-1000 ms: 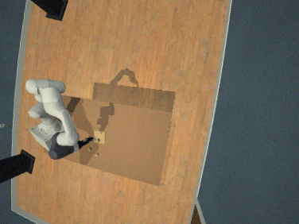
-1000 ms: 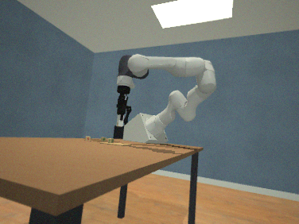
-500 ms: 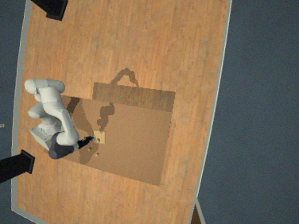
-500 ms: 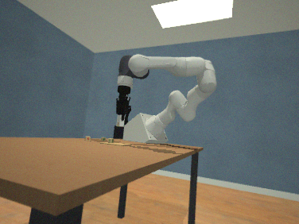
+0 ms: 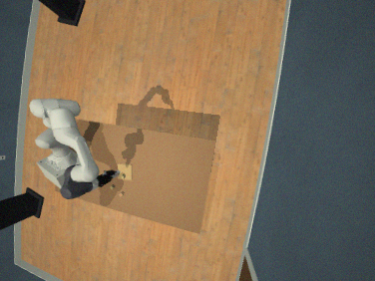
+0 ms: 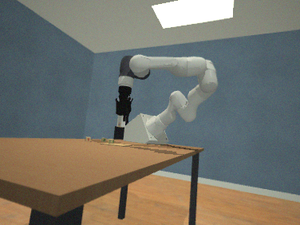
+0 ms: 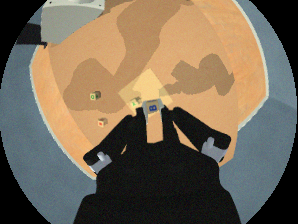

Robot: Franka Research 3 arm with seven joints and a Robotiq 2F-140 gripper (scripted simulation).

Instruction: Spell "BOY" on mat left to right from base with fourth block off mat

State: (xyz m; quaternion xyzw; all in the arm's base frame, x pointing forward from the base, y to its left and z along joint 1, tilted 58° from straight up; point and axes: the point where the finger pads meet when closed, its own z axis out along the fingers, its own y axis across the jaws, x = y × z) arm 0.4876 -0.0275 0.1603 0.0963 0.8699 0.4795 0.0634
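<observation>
My gripper is now 10 mm past the mat, 20 mm to the left of it and 140 mm above it.
</observation>
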